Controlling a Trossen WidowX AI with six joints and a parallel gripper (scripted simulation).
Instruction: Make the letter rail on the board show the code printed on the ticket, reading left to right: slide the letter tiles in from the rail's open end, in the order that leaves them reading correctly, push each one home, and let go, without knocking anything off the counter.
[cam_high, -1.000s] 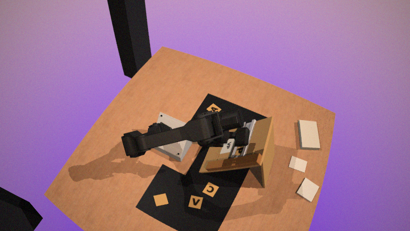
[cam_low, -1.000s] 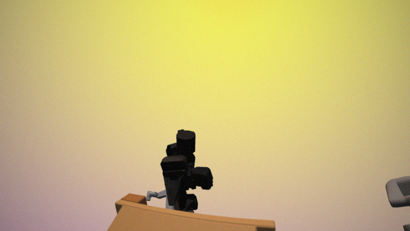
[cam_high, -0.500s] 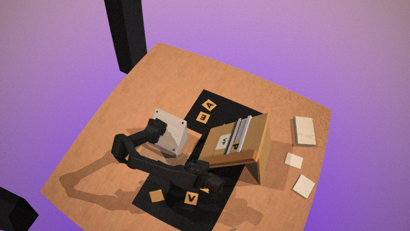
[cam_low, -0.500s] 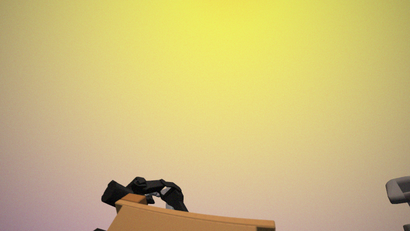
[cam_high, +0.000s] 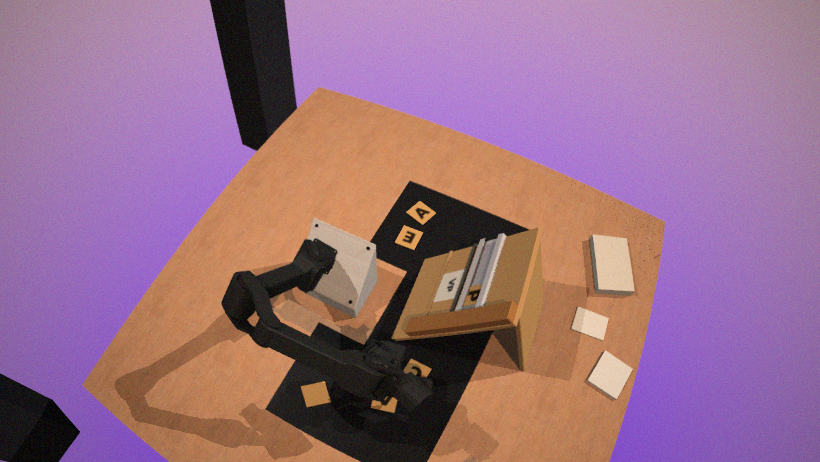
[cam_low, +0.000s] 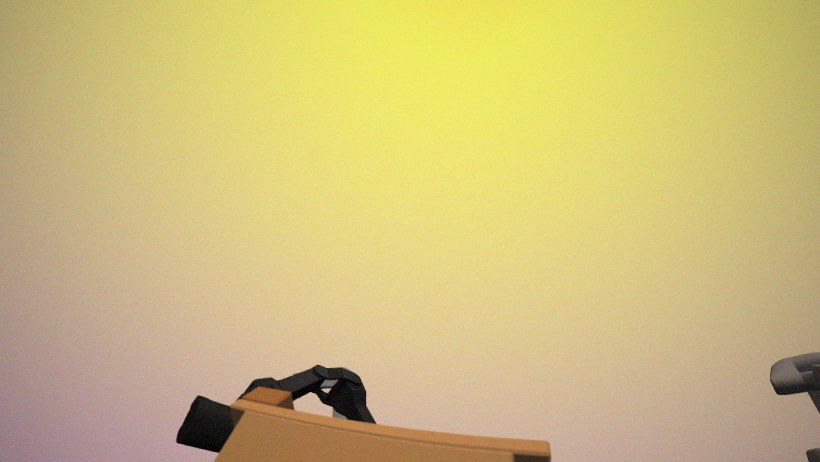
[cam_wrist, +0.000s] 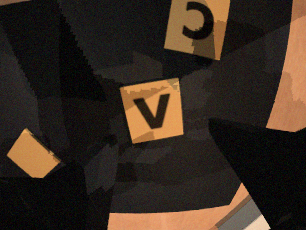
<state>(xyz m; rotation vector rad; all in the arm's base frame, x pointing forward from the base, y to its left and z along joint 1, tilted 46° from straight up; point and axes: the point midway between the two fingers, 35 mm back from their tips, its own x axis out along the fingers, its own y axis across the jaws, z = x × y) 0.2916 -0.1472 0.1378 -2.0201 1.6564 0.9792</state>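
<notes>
My gripper tip is now 4 cm above the v tile. The rest, counted from my gripper tip: black mat (9 cm behind, 21 cm to the left, 4 cm below); then blank tile (14 cm behind, 8 cm to the right, 4 cm below); then c tile (2 cm ahead, 9 cm to the left, 4 cm below).
</notes>
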